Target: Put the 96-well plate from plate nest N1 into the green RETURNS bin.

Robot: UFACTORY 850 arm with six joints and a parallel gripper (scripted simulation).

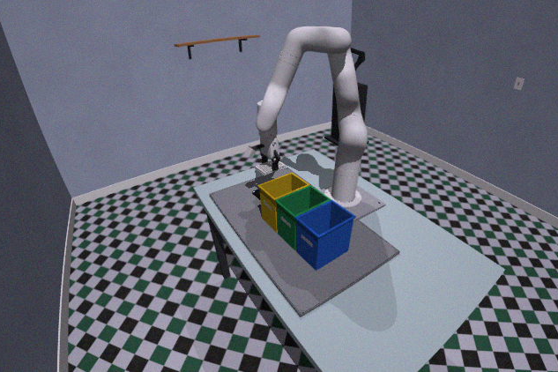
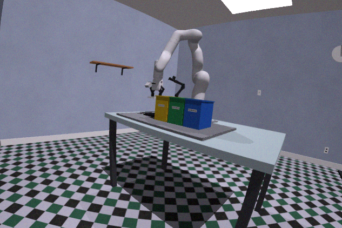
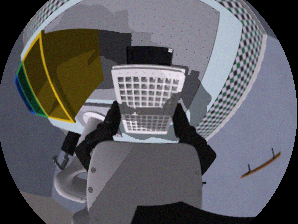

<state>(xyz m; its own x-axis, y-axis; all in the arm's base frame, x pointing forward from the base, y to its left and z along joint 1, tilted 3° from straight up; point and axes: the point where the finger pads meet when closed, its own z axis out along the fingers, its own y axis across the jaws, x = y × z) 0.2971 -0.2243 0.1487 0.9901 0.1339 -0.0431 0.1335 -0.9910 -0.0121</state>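
The green bin is 3 cm ahead of my hand, 34 cm to the left of it and 8 cm below it. Round my hand: white 96-well plate 1 cm below; then yellow bin 4 cm ahead, 21 cm to the left, 8 cm below; then dark plate nest 16 cm below.
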